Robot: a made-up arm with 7 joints. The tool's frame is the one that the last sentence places.
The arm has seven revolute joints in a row. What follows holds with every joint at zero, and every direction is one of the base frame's. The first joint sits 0.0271 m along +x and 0.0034 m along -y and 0.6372 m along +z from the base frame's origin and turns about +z. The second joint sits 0.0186 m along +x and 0.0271 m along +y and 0.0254 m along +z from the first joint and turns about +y. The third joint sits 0.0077 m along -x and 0.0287 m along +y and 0.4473 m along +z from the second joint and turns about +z. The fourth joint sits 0.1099 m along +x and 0.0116 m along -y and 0.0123 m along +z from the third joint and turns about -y. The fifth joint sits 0.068 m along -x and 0.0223 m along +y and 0.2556 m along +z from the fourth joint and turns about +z. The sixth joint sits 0.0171 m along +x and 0.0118 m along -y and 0.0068 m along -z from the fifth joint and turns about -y. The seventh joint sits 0.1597 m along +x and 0.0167 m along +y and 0.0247 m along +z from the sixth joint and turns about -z. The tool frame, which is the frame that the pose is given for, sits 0.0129 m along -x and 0.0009 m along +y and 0.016 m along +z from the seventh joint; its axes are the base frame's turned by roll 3.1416, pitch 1.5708 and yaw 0 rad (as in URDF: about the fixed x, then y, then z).
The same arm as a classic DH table. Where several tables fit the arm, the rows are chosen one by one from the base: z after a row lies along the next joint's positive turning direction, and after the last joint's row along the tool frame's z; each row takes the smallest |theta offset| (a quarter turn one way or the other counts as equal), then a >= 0, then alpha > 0; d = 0 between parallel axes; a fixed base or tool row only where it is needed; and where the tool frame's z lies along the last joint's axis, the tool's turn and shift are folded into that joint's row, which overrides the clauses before.
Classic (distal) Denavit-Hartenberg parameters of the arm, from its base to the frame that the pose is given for. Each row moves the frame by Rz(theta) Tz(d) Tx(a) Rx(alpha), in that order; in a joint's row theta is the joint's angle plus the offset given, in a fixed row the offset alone. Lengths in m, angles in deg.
base (fixed): a 0.0273, alpha 0, d 0, theta0 -7.15
joint 1: a 0.0186, alpha -90, d 0.6626, theta0 7.15
joint 2: a -0.0077, alpha 90, d 0.0558, theta0 0
joint 3: a 0.1099, alpha 90, d 0.4596, theta0 0
joint 4: a -0.068, alpha -90, d -0.0107, theta0 0
joint 5: a 0.0171, alpha 90, d 0.2488, theta0 0
joint 6: a 0.1597, alpha 90, d -0.0049, theta0 0
joint 7: a 0.0009, alpha 90, d -0.0407, theta0 -90
tool (fixed): a 0, alpha 0, d 0.0129, theta0 90

